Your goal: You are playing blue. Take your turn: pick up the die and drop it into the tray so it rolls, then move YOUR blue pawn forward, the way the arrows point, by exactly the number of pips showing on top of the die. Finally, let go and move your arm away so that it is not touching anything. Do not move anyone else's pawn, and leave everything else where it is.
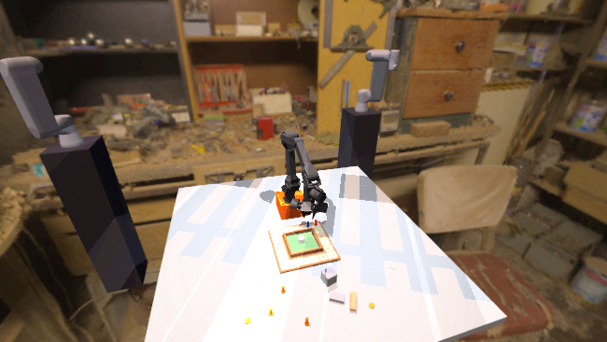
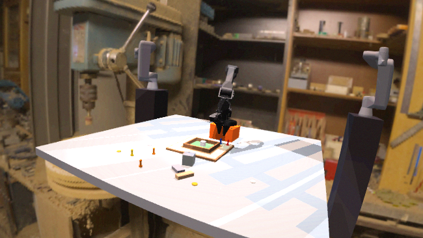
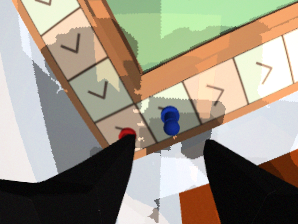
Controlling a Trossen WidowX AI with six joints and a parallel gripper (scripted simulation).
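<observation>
My gripper tip is now 40 mm above the blue pawn. From my gripper tip the other things lie so: green tray floor (110 mm ahead, 70 mm to the right, 60 mm below); red pawn (40 mm to the left, 40 mm below); die (100 mm ahead, 70 mm to the right, 40 mm below).
</observation>
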